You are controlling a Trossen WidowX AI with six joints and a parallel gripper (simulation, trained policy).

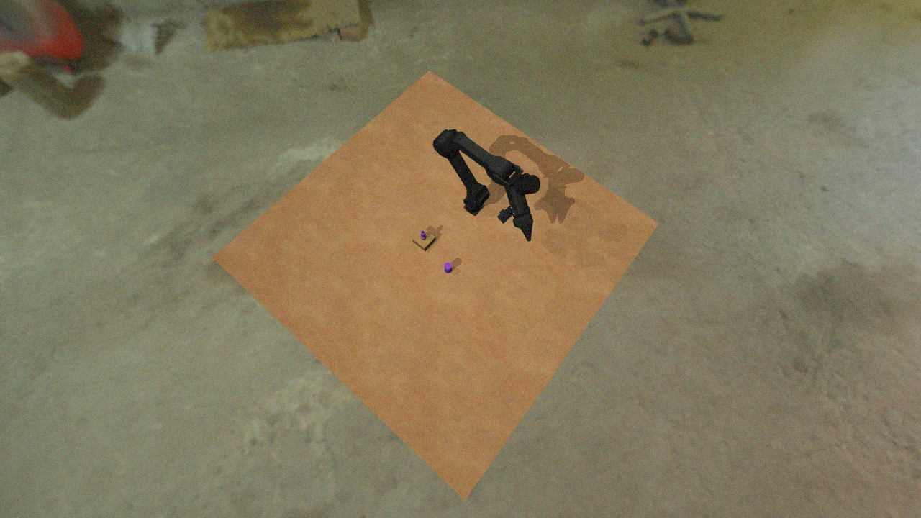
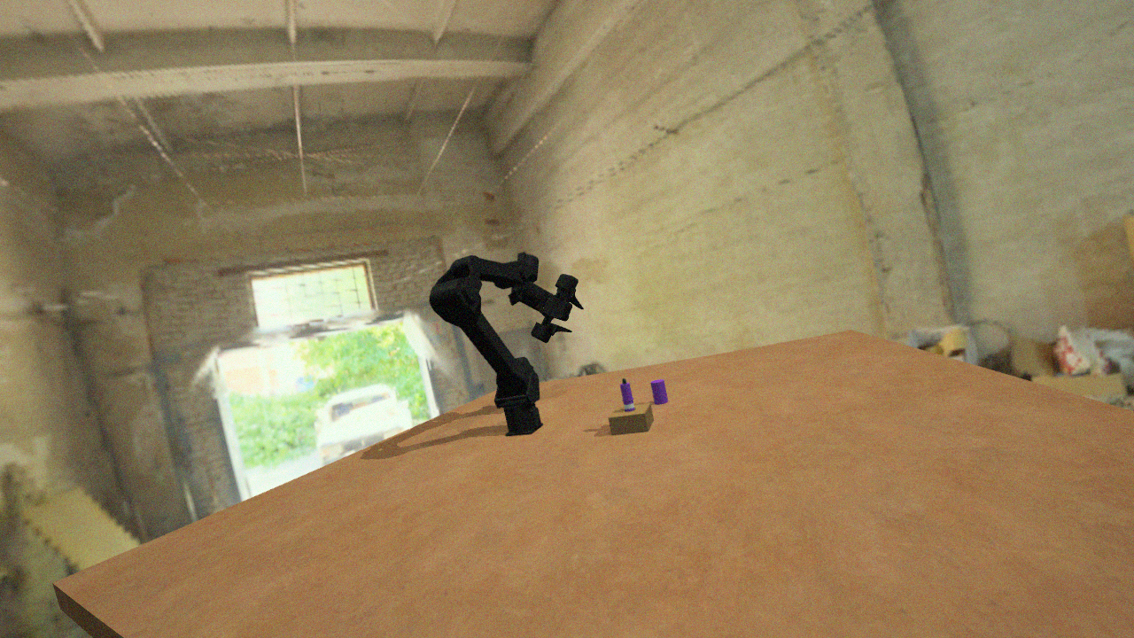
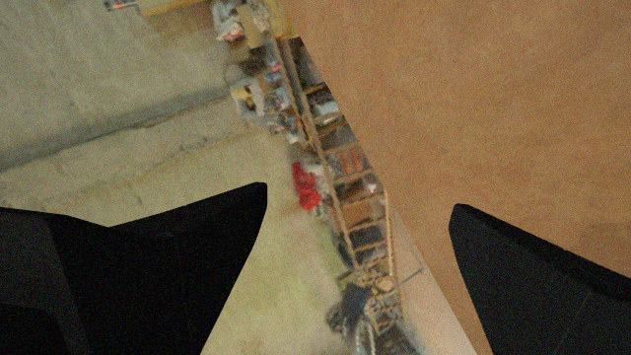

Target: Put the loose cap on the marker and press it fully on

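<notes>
Right now the purple cap is 22 cm ahead of my gripper tip, 19 cm to the right of it and 19 cm below it. Also, from my gripper tip: holder block (34 cm to the right, 20 cm below, 19 cm ahead).
</notes>
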